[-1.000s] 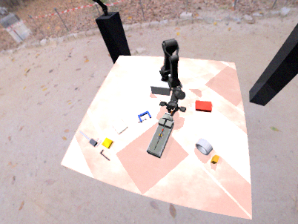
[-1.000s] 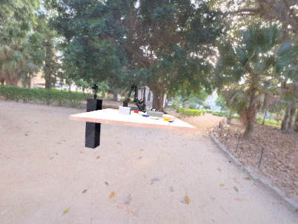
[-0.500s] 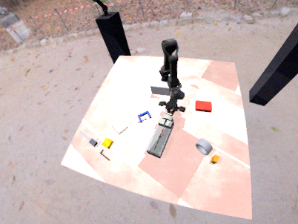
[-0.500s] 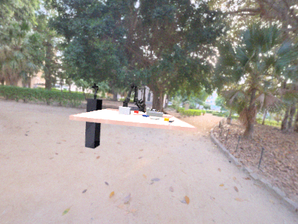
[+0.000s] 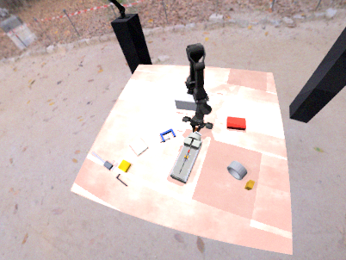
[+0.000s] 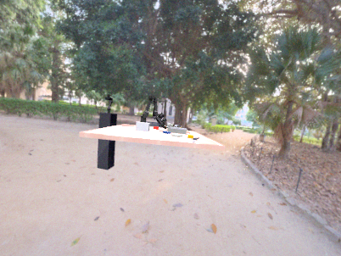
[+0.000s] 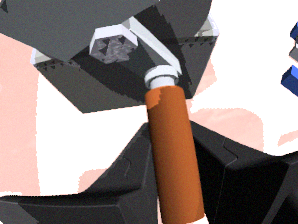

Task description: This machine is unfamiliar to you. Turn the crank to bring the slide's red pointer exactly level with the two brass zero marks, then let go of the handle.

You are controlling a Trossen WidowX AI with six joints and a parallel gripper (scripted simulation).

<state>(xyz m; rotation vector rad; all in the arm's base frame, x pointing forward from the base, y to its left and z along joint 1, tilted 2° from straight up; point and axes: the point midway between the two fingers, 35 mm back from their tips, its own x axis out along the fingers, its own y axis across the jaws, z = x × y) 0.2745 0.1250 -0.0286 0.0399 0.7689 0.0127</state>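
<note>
Now: gripper tip 13 cm short of the red pointer, 1 cm to the right of it and 4 cm below it. From my gripper tip the other things lie so: white tile: 19 cm ahead, 32 cm to the right, 3 cm below; then crank handle: 2 cm behind, 3 cm above; then red block: 19 cm behind, 23 cm to the left, 2 cm below.
</note>
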